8 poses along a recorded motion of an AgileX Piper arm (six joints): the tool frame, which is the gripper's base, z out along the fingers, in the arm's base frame.
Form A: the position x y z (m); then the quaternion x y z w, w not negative.
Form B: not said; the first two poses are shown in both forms.
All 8 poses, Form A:
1: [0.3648 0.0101 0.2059 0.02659 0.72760 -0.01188 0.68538]
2: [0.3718 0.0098 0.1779 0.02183 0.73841 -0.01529 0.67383]
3: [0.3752 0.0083 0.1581 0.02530 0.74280 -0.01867 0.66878]
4: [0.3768 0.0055 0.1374 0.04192 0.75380 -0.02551 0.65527]
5: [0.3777 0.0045 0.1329 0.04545 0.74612 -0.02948 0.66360]
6: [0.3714 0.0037 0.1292 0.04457 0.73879 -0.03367 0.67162]
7: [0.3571 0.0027 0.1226 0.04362 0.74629 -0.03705 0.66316]
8: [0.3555 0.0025 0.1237 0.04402 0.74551 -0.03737 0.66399]
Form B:
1: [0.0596 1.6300 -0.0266 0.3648 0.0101 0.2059]
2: [0.0491 1.6618 -0.0344 0.3718 0.0098 0.1779]
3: [0.0570 1.6750 -0.0421 0.3752 0.0083 0.1581]
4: [0.0950 1.7089 -0.0578 0.3768 0.0055 0.1374]
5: [0.1027 1.6859 -0.0666 0.3777 0.0045 0.1329]
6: [0.1004 1.6641 -0.0758 0.3714 0.0037 0.1292]
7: [0.0986 1.6866 -0.0837 0.3571 0.0027 0.1226]
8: [0.0995 1.6843 -0.0844 0.3555 0.0025 0.1237]
